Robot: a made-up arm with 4 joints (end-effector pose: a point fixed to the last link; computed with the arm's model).
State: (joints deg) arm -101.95 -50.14 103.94 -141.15
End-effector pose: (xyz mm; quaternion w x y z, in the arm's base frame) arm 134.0 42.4 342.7 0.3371 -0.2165 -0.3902 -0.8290
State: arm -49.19 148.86 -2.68 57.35
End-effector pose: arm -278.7 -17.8 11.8 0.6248 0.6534 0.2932 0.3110
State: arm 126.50 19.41 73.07 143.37
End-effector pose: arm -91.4 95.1 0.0 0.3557 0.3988 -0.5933 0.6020
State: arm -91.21 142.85 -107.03 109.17
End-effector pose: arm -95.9 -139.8 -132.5 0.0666 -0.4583 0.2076 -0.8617
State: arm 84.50 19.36 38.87 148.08
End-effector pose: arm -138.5 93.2 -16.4 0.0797 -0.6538 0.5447 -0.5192
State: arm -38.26 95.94 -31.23 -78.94
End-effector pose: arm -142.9 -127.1 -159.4 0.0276 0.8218 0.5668 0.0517
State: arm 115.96 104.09 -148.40 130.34
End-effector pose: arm -56.3 83.2 -117.0 0.8661 -0.4059 -0.1809 0.2289
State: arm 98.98 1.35 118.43 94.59
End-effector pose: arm -133.7 -2.7 137.1 0.2568 0.6789 0.0908 0.6818
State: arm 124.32 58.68 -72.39 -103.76
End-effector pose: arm -92.2 262.1 -36.7 0.1426 -0.8548 0.4505 0.2146
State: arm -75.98 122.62 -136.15 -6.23
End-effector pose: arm -67.4 5.7 -128.2 0.3582 0.0355 -0.5926 -0.7206
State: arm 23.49 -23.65 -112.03 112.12
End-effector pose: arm -136.4 9.0 392.2 0.3238 -0.3861 0.6871 0.5235
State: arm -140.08 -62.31 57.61 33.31
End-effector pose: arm 141.9 -35.9 294.3 0.0875 0.2168 -0.7695 0.5943
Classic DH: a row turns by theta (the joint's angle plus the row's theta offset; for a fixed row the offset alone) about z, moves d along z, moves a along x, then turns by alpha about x. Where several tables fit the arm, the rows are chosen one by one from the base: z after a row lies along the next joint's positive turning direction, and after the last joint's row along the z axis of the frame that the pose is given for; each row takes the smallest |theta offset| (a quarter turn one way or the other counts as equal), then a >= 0, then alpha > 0; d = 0 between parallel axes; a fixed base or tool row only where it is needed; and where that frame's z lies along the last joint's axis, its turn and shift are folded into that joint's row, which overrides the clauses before.
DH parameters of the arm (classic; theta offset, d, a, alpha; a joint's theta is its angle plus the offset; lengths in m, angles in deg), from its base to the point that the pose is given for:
base (fixed): 0 0 0 180
joint 1: -90 -0.136 0.057 -90
joint 2: 90 -0.089 0.064 -90
joint 3: 0 0.239 -0.05 -90
joint 4: 90 0.105 0.017 90
tool (fixed): -90 0.052 0 0

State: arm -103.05 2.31 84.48 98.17
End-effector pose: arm 133.2 5.0 80.7 0.7132 -0.0053 -0.6977 0.0668
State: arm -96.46 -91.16 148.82 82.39
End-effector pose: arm -124.5 18.0 319.9 0.0449 -0.5375 0.8399 -0.0603
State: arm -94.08 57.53 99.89 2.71
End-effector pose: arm 32.5 -70.0 -70.5 0.6704 0.6864 -0.2344 0.1563
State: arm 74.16 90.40 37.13 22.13
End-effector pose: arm 16.1 178.9 -67.6 0.4663 0.3178 -0.4618 -0.6843
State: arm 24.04 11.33 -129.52 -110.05
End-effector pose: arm -165.1 -217.5 252.8 0.0612 0.4864 0.4988 -0.7148
